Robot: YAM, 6 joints.
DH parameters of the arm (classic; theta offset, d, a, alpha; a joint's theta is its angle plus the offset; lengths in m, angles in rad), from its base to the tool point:
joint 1: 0 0.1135 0.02 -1.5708
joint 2: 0 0 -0.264 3.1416
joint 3: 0.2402 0 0.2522 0
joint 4: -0.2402 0 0.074 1.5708
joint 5: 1.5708 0 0 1.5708
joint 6: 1.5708 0.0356 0 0
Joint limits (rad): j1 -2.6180..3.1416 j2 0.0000..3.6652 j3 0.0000..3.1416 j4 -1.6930..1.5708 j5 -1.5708..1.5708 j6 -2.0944..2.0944
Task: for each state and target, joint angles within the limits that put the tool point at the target. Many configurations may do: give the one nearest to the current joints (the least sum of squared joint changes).
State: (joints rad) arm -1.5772 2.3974 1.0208 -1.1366 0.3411 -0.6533
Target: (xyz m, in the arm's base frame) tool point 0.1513 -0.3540 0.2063
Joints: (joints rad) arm -1.1380 1.9639 1.5469 -1.0103 0.3177 -0.6533
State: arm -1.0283 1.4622 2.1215 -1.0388 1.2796 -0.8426
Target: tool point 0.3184 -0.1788 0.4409
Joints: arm -0.4195 1.7943 2.0716 -0.9709 1.2344 -0.8426
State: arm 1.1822 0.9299 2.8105 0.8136 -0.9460 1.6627
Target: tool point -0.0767 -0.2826 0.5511
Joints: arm 1.4098 1.2402 3.1416 1.5061 -1.0238 1.6627
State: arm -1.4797 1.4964 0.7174 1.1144 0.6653 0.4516
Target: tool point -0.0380 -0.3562 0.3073
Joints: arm -1.6171 1.6332 0.9419 1.0955 0.6477 0.4516
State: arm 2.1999 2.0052 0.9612 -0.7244 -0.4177 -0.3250
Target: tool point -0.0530 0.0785 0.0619
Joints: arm 2.0353 1.9140 0.4036 -1.0464 -0.3504 -0.3250
